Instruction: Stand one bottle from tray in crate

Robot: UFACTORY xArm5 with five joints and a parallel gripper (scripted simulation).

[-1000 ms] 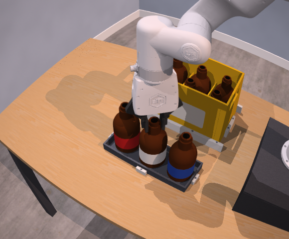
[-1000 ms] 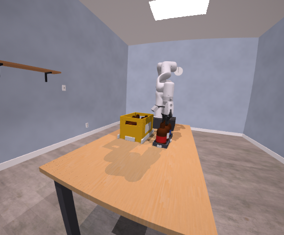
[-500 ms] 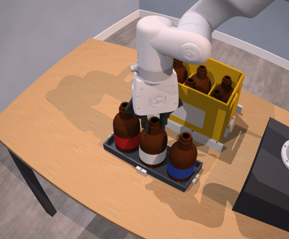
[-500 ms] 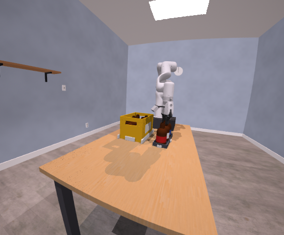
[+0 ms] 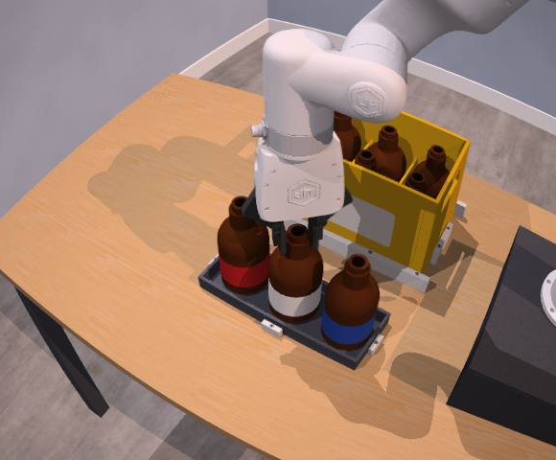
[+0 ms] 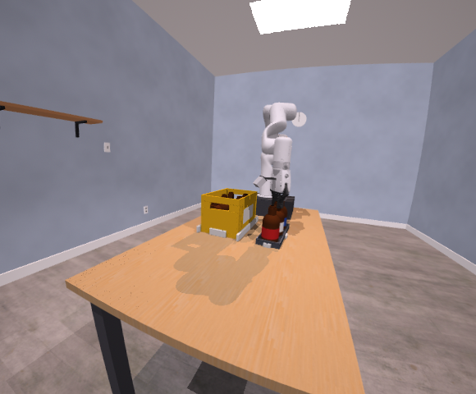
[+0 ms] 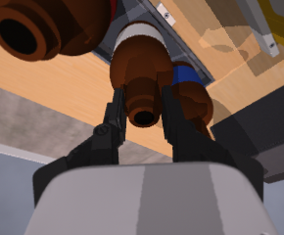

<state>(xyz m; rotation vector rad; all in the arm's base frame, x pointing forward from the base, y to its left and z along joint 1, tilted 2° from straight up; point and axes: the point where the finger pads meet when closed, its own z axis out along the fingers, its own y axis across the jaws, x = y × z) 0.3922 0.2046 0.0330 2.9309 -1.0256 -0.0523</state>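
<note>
Right now my hand is 140 mm above the grey tray. Also, from my hand: yellow crate (20 mm ahead, 230 mm to the right, 70 mm below).
</note>
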